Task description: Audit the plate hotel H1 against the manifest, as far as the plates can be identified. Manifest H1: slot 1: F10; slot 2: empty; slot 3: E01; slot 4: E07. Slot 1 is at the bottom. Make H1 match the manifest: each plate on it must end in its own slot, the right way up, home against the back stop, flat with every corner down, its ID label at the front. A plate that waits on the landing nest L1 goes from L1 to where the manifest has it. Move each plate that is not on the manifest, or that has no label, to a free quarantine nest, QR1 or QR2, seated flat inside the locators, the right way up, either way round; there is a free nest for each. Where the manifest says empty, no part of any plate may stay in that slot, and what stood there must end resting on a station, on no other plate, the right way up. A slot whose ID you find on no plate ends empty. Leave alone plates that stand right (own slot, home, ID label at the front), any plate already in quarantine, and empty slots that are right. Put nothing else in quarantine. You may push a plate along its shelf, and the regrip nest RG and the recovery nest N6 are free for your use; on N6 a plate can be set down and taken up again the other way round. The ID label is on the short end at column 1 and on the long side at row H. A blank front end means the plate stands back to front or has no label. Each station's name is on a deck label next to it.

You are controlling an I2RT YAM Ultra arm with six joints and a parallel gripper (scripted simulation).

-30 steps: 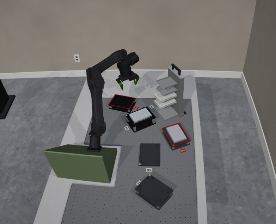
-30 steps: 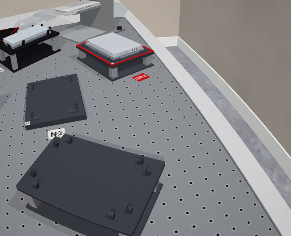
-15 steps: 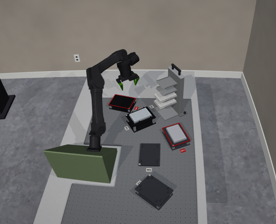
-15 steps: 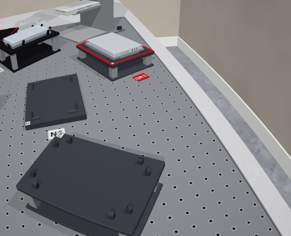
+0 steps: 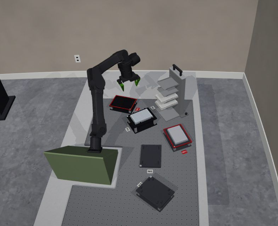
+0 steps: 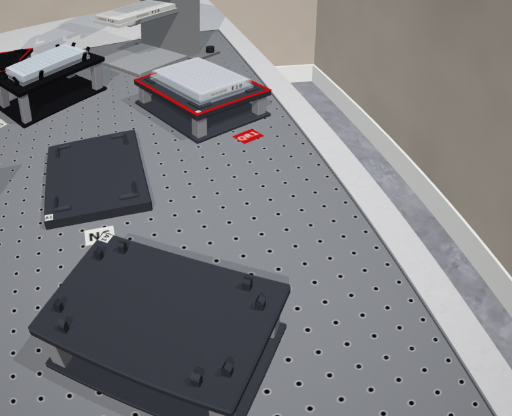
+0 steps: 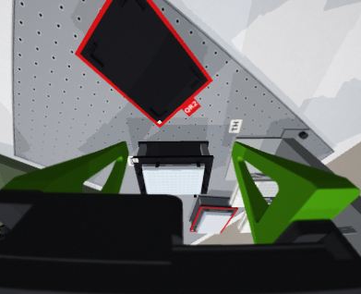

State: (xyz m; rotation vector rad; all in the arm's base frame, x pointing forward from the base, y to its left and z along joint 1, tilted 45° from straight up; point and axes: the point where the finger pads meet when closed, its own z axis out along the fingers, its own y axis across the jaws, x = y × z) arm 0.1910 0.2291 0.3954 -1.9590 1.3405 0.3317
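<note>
My hand is 16 cm to the left of the black regrip nest RG, 13 cm above it and 6 cm short of it. Also, from my hand: plate hotel H1 (31 cm ahead, 5 cm to the right, 3 cm below); then H1 deck label (19 cm below, 15 cm ahead, 1 cm to the right); then red-rimmed nest QR2 (15 cm below, 6 cm behind, 2 cm to the left).
</note>
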